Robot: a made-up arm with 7 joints. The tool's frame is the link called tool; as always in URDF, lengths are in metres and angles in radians. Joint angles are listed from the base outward.
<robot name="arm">
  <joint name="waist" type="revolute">
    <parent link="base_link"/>
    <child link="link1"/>
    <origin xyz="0 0 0" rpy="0 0 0"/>
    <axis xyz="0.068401 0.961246 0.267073"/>
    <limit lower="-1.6" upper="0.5"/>
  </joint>
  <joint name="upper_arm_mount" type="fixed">
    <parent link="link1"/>
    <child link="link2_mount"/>
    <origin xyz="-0.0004 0.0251 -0.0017" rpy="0 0 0"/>
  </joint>
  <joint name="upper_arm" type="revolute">
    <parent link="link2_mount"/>
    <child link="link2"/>
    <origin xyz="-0.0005 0.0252 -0.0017" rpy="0 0 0"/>
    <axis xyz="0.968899 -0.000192 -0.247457"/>
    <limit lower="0" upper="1.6"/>
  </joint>
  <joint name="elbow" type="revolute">
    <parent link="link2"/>
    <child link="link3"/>
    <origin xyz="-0.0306 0.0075 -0.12" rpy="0 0 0"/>
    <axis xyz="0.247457 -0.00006 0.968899"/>
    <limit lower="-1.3" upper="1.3"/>
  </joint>
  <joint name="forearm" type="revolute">
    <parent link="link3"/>
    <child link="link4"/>
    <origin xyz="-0.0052 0 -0.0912" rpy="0 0 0"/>
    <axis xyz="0.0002 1 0.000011"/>
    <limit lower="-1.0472" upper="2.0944"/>
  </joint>
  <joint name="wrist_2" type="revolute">
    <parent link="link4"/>
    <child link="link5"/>
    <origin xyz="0.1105 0.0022 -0.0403" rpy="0 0 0"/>
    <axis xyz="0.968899 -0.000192 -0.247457"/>
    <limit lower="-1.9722" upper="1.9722"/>
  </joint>
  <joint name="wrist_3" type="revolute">
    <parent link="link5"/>
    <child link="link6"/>
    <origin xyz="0.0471 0 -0.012" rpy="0 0 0"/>
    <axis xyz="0.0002 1 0.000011"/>
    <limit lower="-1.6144" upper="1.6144"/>
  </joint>
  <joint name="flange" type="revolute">
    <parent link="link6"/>
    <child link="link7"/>
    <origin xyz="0.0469 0 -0.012" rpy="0 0 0"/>
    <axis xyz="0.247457 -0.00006 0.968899"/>
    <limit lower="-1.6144" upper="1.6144"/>
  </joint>
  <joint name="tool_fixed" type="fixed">
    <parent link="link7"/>
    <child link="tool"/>
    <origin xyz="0 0 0" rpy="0 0.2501 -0.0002"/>
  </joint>
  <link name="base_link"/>
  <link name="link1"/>
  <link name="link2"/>
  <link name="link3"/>
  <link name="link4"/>
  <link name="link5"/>
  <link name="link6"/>
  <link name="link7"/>
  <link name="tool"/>
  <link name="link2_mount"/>
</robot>
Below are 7 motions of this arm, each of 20 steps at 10 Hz.
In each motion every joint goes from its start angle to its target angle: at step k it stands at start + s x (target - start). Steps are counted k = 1, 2, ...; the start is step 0. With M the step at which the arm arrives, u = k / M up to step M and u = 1 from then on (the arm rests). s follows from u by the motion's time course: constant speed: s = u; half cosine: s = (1 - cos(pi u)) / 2; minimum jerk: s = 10 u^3 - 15 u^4 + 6 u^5.
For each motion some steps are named. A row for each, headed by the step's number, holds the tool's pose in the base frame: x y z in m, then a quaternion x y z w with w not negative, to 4 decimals.
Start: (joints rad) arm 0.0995 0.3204 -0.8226 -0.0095 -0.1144 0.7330 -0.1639
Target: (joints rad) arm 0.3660 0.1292 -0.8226 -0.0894 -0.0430 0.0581 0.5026
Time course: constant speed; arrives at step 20
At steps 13, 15, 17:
13: 0.0159 -0.0539 -0.3027 0.0530 0.3837 -0.2512 0.8870
15: 0.0131 -0.0591 -0.2977 0.0374 0.3602 -0.2153 0.9069
17: 0.0106 -0.0639 -0.2924 0.0206 0.3377 -0.1768 0.9243

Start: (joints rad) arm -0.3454 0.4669 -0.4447 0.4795 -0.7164 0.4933 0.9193
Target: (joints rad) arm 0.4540 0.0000 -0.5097 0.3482 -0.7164 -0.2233 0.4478
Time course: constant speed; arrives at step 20
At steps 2, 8, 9, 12, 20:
2: 0.1779 0.0911 -0.3415 0.1564 0.4763 0.2599 0.8253
8: 0.1004 0.0521 -0.3665 0.0262 0.5090 0.2083 0.8347
9: 0.0878 0.0455 -0.3683 0.0034 0.5122 0.2032 0.8345
12: 0.0511 0.0259 -0.3698 -0.0655 0.5168 0.1940 0.8313
20: -0.0328 -0.0239 -0.3510 -0.2372 0.4922 0.2162 0.8091

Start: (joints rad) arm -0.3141 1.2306 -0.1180 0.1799 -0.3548 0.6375 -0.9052
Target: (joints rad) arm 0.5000 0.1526 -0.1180 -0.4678 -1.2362 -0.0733 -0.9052
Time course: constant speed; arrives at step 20
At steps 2, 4, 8, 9, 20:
2: 0.2297 0.2685 -0.1539 0.1477 0.4528 -0.3306 0.8147
4: 0.2133 0.2425 -0.1863 0.0721 0.4107 -0.3952 0.8185
8: 0.1731 0.1899 -0.2304 -0.0946 0.3013 -0.4737 0.8221
9: 0.1624 0.1773 -0.2372 -0.1374 0.2695 -0.4821 0.8222
20: 0.0627 0.0809 -0.2344 -0.5173 -0.1412 -0.2977 0.7899

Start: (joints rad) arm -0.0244 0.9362 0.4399 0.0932 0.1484 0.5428 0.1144
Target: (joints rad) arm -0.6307 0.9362 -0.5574 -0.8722 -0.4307 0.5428 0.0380
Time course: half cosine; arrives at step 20
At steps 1, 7, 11, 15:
1: 0.1783 0.3270 -0.1197 0.4686 0.2462 0.3324 0.7806
7: 0.2303 0.2387 -0.1094 0.4357 0.1268 0.1583 0.8769
11: 0.2429 0.1340 -0.0906 0.3788 0.0063 -0.0749 0.9224
15: 0.2142 0.0560 -0.0730 0.3184 -0.0751 -0.2994 0.8963

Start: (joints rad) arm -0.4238 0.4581 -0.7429 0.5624 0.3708 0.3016 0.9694
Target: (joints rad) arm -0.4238 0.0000 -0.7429 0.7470 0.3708 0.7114 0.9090
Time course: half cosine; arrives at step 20
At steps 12, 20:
12: 0.1820 -0.0017 -0.3607 0.6112 0.1491 0.0864 0.7725
20: 0.1658 -0.0469 -0.3622 0.6114 0.2149 0.0606 0.7591

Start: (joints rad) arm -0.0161 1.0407 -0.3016 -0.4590 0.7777 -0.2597 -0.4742
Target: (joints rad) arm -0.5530 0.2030 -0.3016 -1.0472 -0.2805 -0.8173 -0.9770
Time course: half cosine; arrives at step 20
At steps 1, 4, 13, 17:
1: 0.1659 0.1223 -0.1599 0.7008 -0.0531 -0.4871 0.5184
4: 0.1681 0.1022 -0.1482 0.6545 -0.1128 -0.5046 0.5516
13: 0.1372 0.0263 -0.0379 0.3142 -0.6330 -0.5226 0.4770
17: 0.1142 0.0285 -0.0112 0.2046 -0.7922 -0.4610 0.3437

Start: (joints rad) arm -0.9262 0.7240 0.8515 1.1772 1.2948 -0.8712 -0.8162
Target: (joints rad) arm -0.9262 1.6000 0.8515 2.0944 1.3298 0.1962 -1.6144
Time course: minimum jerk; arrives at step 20
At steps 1, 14, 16, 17, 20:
1: 0.3060 0.2960 -0.1438 0.5308 0.1695 -0.3055 0.7721
14: 0.1250 0.4383 -0.0833 -0.0473 0.6557 -0.1974 0.7272
16: 0.0956 0.4408 -0.0723 -0.1433 0.6627 -0.1751 0.7139
17: 0.0869 0.4408 -0.0690 -0.1720 0.6621 -0.1684 0.7097
20: 0.0795 0.4405 -0.0661 -0.1963 0.6607 -0.1627 0.7060

